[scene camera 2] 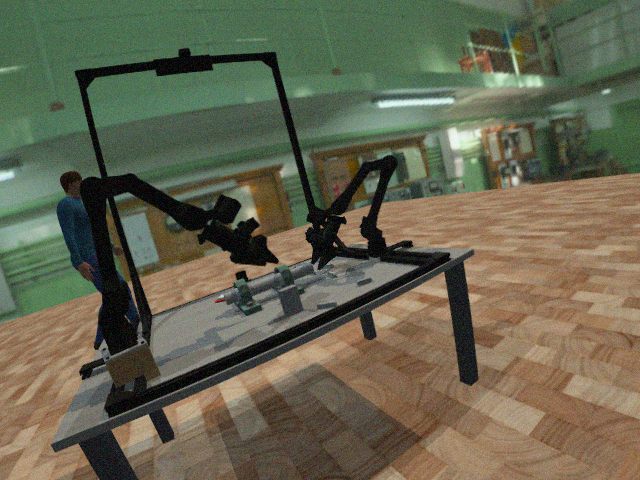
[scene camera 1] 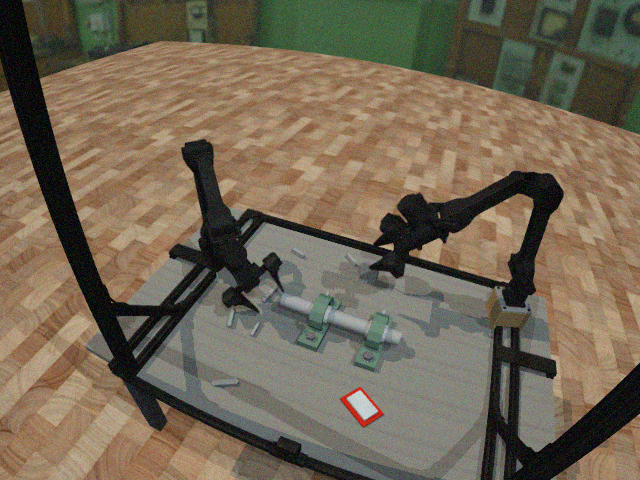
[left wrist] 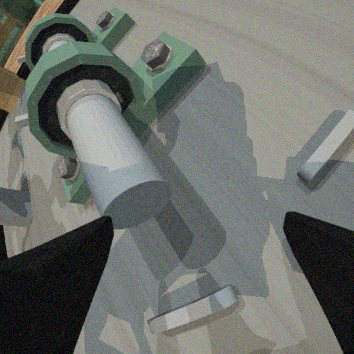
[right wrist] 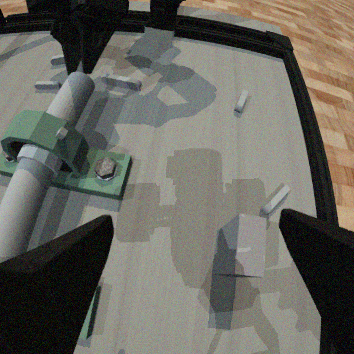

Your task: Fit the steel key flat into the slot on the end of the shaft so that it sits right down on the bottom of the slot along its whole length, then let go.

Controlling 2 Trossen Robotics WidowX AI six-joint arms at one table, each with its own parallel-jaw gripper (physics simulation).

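Pixels of known places: left gripper, fingertip midpoint: (scene camera 2: 315, 267) (scene camera 1: 271, 302) (left wrist: 199, 224); right gripper, fingertip midpoint: (scene camera 2: 271, 263) (scene camera 1: 371, 256) (right wrist: 196, 221); left arm's base at its link origin: (scene camera 2: 379, 254) (scene camera 1: 216, 262) (right wrist: 162, 22); right arm's base at its link origin: (scene camera 2: 123, 346) (scene camera 1: 513, 299).
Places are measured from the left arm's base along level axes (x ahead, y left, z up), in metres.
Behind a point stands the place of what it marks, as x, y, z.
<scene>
Several small grey keys lie loose: one (scene camera 1: 269, 295) @(0.212, -0.016, -0.006) (left wrist: 195, 310) @(0.208, -0.016, -0.003) (right wrist: 121, 82) @(0.213, 0.000, -0.009) off the shaft's left end in scene camera 1, others (scene camera 1: 230, 317) @(0.173, -0.145, -0.003) (scene camera 1: 255, 328) @(0.249, -0.135, -0.007) (scene camera 1: 225, 382) @(0.285, -0.312, -0.010) nearer the front, and two (scene camera 1: 298, 253) @(0.184, 0.190, -0.007) (right wrist: 242, 101) @(0.191, 0.196, -0.003) (scene camera 1: 352, 259) @(0.343, 0.259, -0.005) (right wrist: 276, 199) @(0.342, 0.261, -0.005) at the back. Which is the task's key I cannot tell. The pale shaft (scene camera 1: 351, 321) @(0.466, -0.019, 0.047) (scene camera 2: 266, 282) @(0.447, 0.006, 0.041) (left wrist: 115, 145) @(0.299, -0.043, 0.044) (right wrist: 70, 102) @(0.320, -0.013, 0.045) lies in two green supports; its slot does not show clearly. My left gripper (scene camera 1: 270, 301) @(0.246, -0.055, 0.022) (scene camera 2: 317, 264) @(0.246, -0.055, 0.022) (left wrist: 199, 224) @(0.246, -0.055, 0.022) is open above the key by the shaft's end. My right gripper (scene camera 1: 373, 256) @(0.433, 0.154, 0.126) (scene camera 2: 271, 262) @(0.433, 0.154, 0.126) (right wrist: 196, 221) @(0.433, 0.154, 0.126) is open and empty, above the table behind the shaft.
An upright grey block (scene camera 2: 291, 300) @(0.421, 0.223, 0.022) (right wrist: 250, 245) @(0.422, 0.210, 0.057) stands below my right gripper, beside a back key. The green supports (scene camera 1: 320, 310) @(0.388, -0.045, 0.067) (scene camera 1: 378, 330) @(0.541, -0.027, 0.067) are bolted down. A red-bordered white rectangle (scene camera 1: 361, 404) @(0.586, -0.195, -0.005) lies in front. Black rails (scene camera 1: 206, 431) edge the table.
</scene>
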